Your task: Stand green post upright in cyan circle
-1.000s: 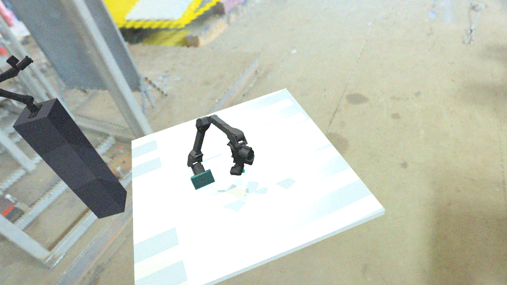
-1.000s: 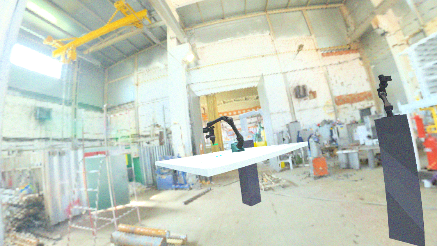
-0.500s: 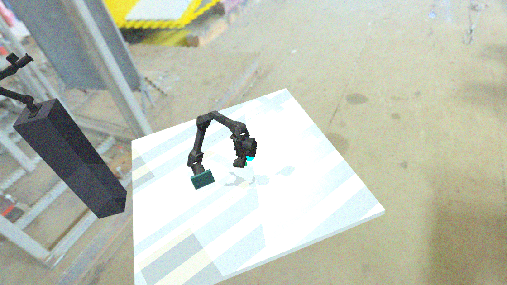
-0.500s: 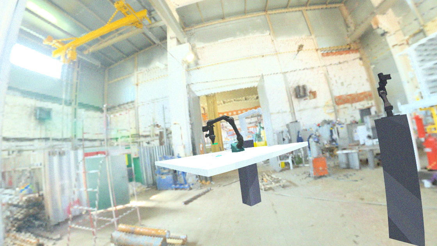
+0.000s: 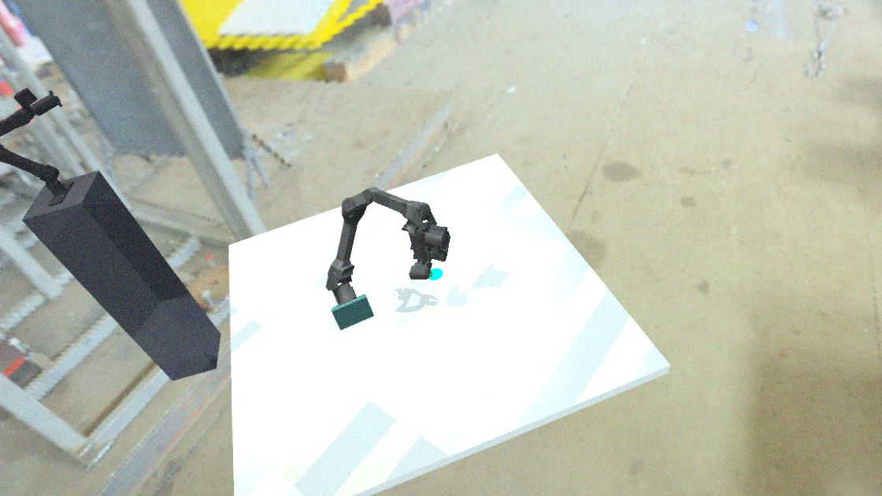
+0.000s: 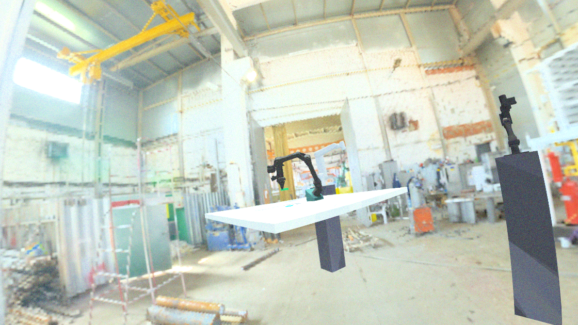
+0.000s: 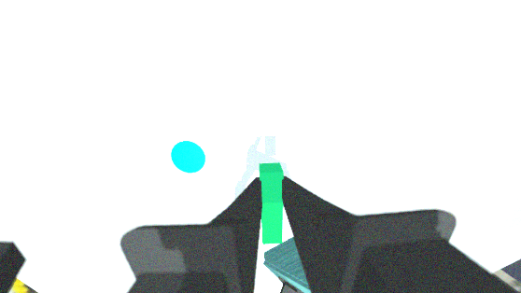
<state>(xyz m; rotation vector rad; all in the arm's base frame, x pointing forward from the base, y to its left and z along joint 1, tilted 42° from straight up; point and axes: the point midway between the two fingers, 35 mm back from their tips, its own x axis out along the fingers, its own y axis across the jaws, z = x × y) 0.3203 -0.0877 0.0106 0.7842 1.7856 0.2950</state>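
My gripper tip is now 20 mm short of the cyan circle, 130 mm to the right of it and 140 mm above it. From my gripper tip the other things lie so: green post (20 mm behind, 10 mm to the left).
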